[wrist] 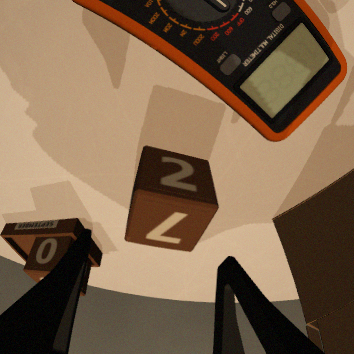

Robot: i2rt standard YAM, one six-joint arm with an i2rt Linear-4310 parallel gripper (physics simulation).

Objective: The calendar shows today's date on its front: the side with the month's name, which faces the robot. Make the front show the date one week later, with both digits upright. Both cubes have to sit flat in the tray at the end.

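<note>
A brown cube (172,200) stands apart from the tray on the table, in the middle of the wrist view. Its lighter top face carries a 7, and its darker side face carries a 2. The calendar tray (10,229) is at the lower left, with its month label SEPTEMBER seen upside down. A second cube (37,257) is in the tray, with a 0 on its front face; the left finger covers part of the tray, and much of this cube's top is hidden. My gripper (159,251) is open; its fingertips are apart, on the near side of the loose cube, holding nothing.
An orange and black multimeter (232,62) lies on the table at the upper right, beyond the loose cube. A dark brown box (325,235) stands at the right edge. The table's curved edge runs across below the loose cube, with grey floor beyond it.
</note>
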